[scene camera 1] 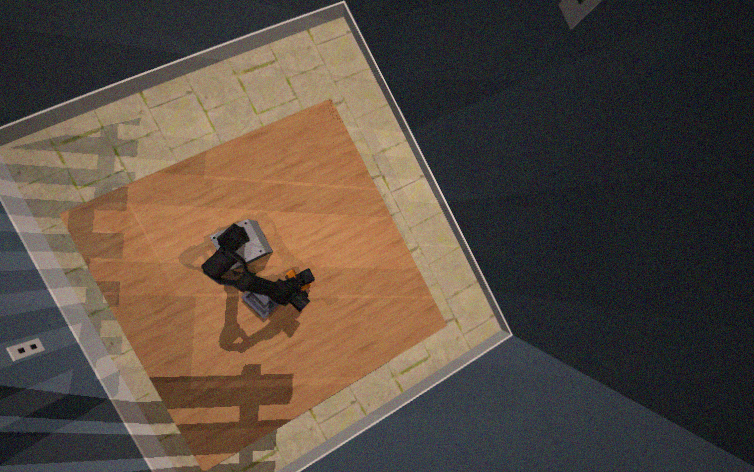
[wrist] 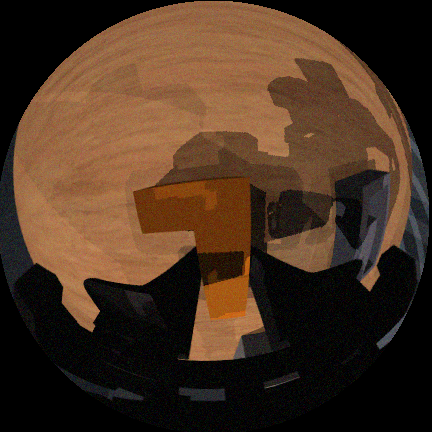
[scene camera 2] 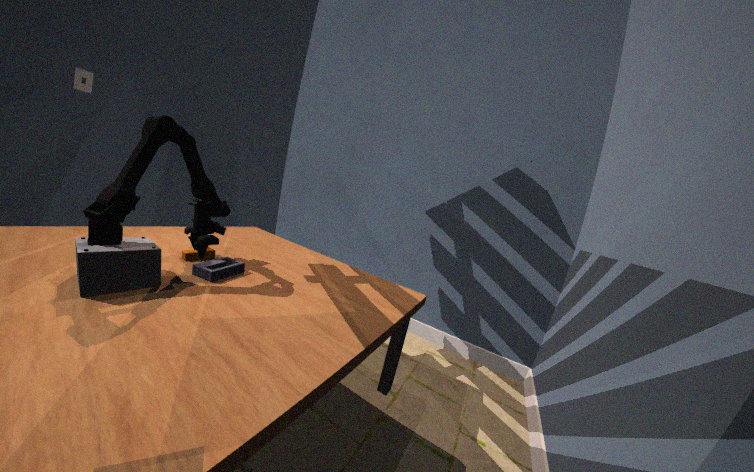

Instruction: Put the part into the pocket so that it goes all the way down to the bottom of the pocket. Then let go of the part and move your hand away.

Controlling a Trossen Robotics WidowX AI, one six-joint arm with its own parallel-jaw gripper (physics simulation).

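Places are measured from the arm's base along level axes (x back, y right, z up), in metres.
Pixels of known places: gripper, fingertip midpoint: [scene camera 1: 296, 281] [wrist: 221, 249] [scene camera 2: 199, 256]; arm's base, origin of the base link: [scene camera 1: 239, 236] [wrist: 272, 386] [scene camera 2: 104, 242].
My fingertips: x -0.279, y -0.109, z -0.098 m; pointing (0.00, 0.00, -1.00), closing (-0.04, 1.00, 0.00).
Ahead of a thing's pixels: the offset from my fingertips to its top centre. Level surfaces: height alone.
The orange L-shaped part {dy -0.015, dx +0.004, dz +0.024 m} [scene camera 1: 291, 273] [scene camera 2: 190, 255] [wrist: 222, 210] lies flat at the table surface; whether it is slightly raised I cannot tell. My gripper [scene camera 2: 201, 254] [wrist: 221, 249] points down and is shut on one leg of the part, with a dark finger against each side in the wrist view. The other leg sticks out to the left there. The dark blue-grey block with the pocket {dy +0.173, dx -0.010, dz +0.030 m} [scene camera 1: 258, 305] [scene camera 2: 215, 274] [wrist: 376, 207] stands on the table a short way from the part, at the right in the wrist view. Its pocket opens upward. In scene camera 1 the arm hides part of the block and my fingertips.
The arm's grey base box [scene camera 1: 256, 240] [scene camera 2: 119, 273] stands on the wooden table {dz -0.006 m} [scene camera 1: 339, 222] [scene camera 2: 166, 361], near the pocket block. The arm arches over from the base. A table corner and leg [scene camera 2: 393, 361] show in scene camera 2. Shadows of the arm cross the table.
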